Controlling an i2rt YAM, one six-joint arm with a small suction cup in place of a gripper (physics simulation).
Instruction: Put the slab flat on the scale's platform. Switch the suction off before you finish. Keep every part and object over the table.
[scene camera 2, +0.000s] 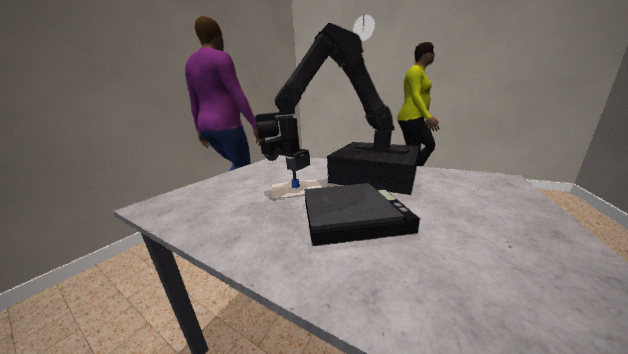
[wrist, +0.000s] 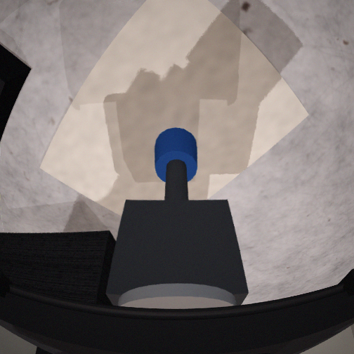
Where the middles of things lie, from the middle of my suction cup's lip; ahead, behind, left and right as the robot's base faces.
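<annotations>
Black scale (scene camera 2: 338, 214): from my suction cup, 6 cm ahead, 26 cm to the left, 1 cm above. Cream slab (wrist: 201, 73): 1 cm ahead of my suction cup, 1 cm to the left, 1 cm below.
</annotations>
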